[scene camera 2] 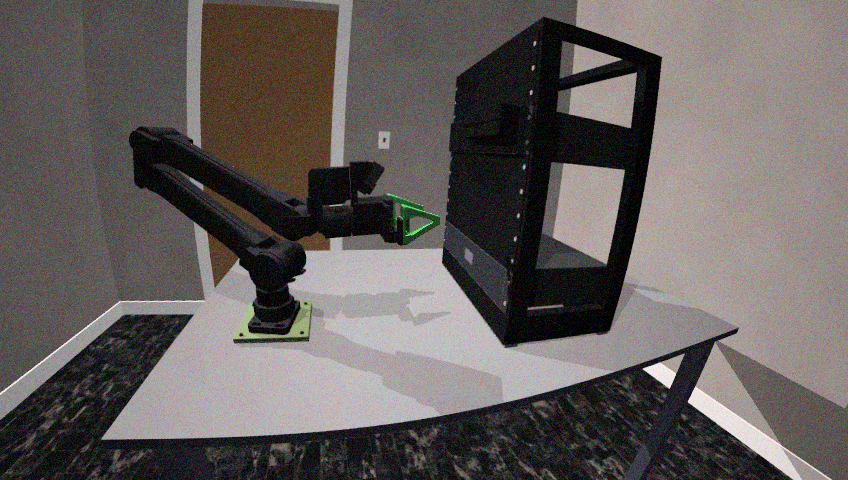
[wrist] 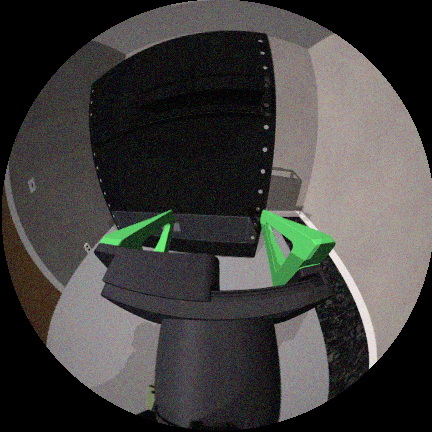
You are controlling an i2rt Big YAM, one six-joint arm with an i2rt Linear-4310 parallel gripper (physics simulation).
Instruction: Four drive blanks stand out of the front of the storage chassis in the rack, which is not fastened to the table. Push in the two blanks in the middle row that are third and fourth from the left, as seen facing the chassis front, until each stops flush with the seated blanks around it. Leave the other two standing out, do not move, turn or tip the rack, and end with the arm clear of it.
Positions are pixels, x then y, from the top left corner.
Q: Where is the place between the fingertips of the gripper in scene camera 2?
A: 431, 214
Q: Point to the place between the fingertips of the gripper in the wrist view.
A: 217, 214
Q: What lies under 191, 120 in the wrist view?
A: A black rack.
